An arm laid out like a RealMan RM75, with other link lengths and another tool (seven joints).
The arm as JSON. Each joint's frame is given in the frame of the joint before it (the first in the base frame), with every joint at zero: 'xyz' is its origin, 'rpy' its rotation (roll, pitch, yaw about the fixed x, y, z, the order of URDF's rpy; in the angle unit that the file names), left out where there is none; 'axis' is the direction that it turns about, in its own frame. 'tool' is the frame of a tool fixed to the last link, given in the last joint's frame.
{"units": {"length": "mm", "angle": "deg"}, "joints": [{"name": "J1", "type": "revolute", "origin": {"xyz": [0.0, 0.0, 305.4]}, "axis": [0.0, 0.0, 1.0]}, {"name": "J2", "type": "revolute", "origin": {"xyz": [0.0, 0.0, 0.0], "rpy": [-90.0, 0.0, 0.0]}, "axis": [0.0, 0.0, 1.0]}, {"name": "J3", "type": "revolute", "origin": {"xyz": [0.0, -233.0, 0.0], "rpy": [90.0, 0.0, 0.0]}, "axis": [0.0, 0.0, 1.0]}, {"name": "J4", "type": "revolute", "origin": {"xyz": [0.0, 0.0, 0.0], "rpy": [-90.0, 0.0, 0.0]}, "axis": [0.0, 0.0, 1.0]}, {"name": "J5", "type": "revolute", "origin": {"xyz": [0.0, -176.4, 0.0], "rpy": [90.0, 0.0, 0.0]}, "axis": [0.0, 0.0, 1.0]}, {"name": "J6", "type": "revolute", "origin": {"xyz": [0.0, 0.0, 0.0], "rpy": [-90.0, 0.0, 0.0]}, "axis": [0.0, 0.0, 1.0]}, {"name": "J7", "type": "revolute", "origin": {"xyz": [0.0, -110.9, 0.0], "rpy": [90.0, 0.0, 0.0]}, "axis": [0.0, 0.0, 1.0]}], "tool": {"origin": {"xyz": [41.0, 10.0, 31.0], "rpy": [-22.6, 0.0, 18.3]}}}
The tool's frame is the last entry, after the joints.
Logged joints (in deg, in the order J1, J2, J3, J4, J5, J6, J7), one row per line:
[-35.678, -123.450, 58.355, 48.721, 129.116, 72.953, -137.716]
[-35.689, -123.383, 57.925, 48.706, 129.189, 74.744, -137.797]
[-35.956, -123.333, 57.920, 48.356, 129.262, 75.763, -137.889]
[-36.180, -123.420, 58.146, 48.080, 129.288, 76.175, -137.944]
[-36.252, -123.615, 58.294, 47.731, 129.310, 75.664, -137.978]
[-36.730, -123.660, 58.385, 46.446, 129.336, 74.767, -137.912]
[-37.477, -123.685, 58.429, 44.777, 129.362, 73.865, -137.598]
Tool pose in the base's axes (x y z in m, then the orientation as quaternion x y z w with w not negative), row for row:
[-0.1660, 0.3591, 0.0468, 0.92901, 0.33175, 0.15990, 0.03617]
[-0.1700, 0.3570, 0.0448, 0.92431, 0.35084, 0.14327, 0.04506]
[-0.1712, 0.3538, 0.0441, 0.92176, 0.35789, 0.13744, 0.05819]
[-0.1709, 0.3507, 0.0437, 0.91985, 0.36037, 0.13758, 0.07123]
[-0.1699, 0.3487, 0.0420, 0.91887, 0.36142, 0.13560, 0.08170]
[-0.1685, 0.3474, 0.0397, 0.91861, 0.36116, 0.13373, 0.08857]
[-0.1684, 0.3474, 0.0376, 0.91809, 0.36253, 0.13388, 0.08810]
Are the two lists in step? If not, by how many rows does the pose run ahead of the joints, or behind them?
The pose runs 2 rows behind the joints: the pose in row i belongs to the joints in row i - 2.
